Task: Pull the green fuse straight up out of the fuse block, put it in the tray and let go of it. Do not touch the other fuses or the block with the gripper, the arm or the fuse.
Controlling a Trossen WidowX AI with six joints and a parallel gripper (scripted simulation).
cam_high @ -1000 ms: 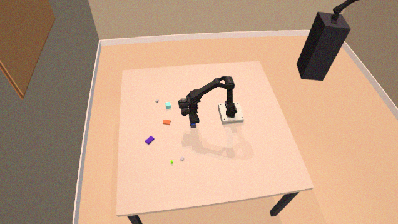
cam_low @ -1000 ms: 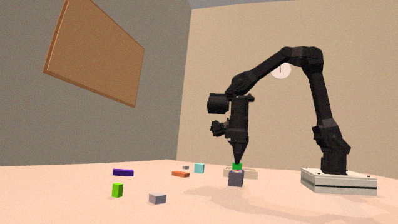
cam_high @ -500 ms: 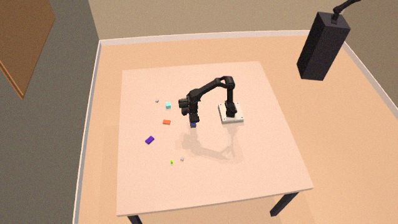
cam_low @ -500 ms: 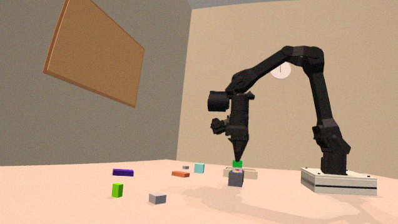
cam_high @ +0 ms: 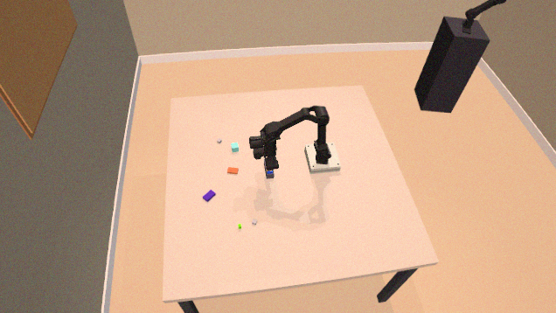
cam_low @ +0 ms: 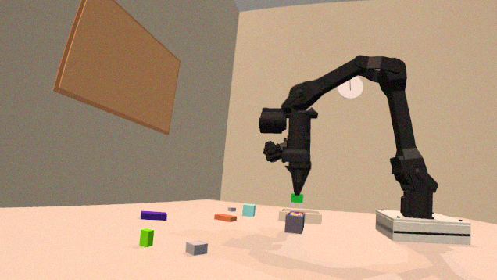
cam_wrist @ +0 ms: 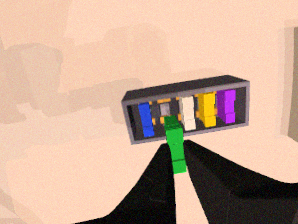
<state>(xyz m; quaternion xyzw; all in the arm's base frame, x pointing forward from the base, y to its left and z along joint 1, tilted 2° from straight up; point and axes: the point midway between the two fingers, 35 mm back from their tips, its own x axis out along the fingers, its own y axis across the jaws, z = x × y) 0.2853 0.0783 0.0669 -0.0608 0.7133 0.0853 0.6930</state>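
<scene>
My gripper tip is now 200 mm to the left of the low beige tray, 80 mm above it and 40 mm short of it. The rest, counted from my gripper tip: green fuse: 10 mm below; then white fuse: 60 mm below, 20 mm to the right; then blue fuse: 60 mm below, 20 mm to the left.
</scene>
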